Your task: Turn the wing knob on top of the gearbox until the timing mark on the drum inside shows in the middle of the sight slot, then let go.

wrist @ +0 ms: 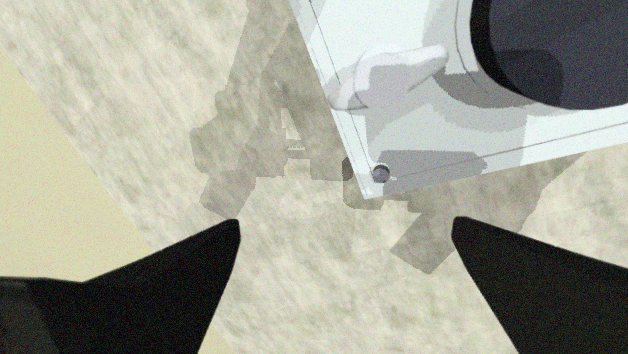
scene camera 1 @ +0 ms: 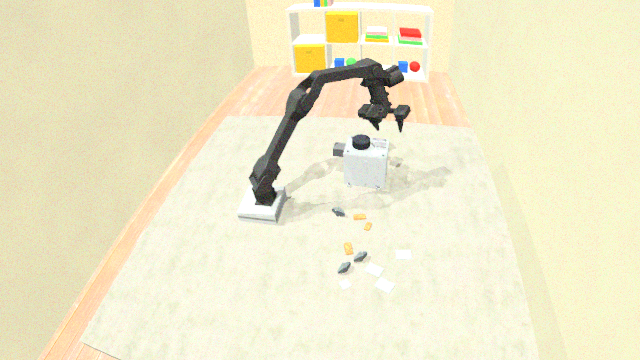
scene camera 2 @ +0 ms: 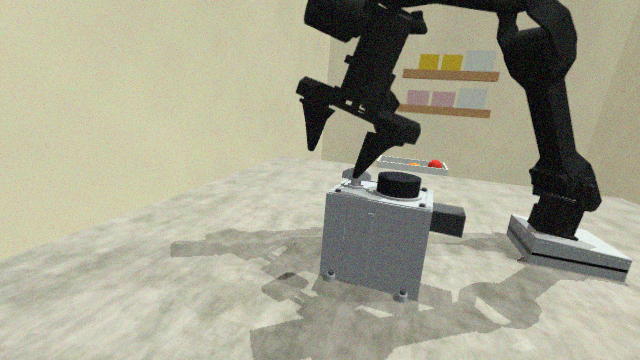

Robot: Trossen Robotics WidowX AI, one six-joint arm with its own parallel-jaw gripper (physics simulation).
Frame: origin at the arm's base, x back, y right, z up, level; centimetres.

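Seen in the pictures: gripper, fingertip midpoint: [wrist: 345, 228] [scene camera 1: 389, 131] [scene camera 2: 331, 163]; arm's base, origin of the base link: [scene camera 1: 266, 199] [scene camera 2: 550, 230].
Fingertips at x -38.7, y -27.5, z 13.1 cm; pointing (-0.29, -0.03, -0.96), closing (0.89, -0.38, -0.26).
Observation:
Pixels of each thing's top centre, then the offset from my fingertips to it. "spot": a spot on its surface instead. Level surfaces: height alone.
- grey-white gearbox, middle of its top: [scene camera 2: 400, 171] [scene camera 1: 361, 137] dx +9.8, dy +4.7, dz -0.7 cm
- wide black round cap, surface spot: [wrist: 550, 50] spot: dx +8.0, dy +3.8, dz -1.4 cm
- dark block, surface spot: [scene camera 2: 448, 221] spot: dx +17.4, dy +2.3, dz -6.4 cm
- mat, its level: dz -17.9 cm
The grey-white gearbox [scene camera 1: 366, 170] [scene camera 2: 375, 240] [wrist: 560, 132] stands upright on the mat. Its pale wing knob [scene camera 2: 365, 175] [wrist: 390, 75] sits on top near one edge, beside a wide black round cap [scene camera 1: 361, 142] [scene camera 2: 399, 185] [wrist: 550, 50]. My gripper [scene camera 1: 389, 130] [scene camera 2: 334, 163] [wrist: 345, 228] is open and empty, tilted above and to the side of the gearbox. In scene camera 2 one fingertip overlaps the knob; in the wrist view the knob lies beyond the fingertips, not between them. I cannot make out the sight slot, drum or timing mark.
A dark block [scene camera 1: 339, 149] [scene camera 2: 448, 221] sticks out of the gearbox's side towards the arm's base [scene camera 1: 260, 212] [scene camera 2: 575, 255]. Orange pieces [scene camera 1: 348, 248], grey stones [scene camera 1: 360, 256] and white squares [scene camera 1: 385, 285] lie on the mat [scene camera 1: 225, 300]. A tray with a red ball [scene camera 2: 435, 164] is farther back.

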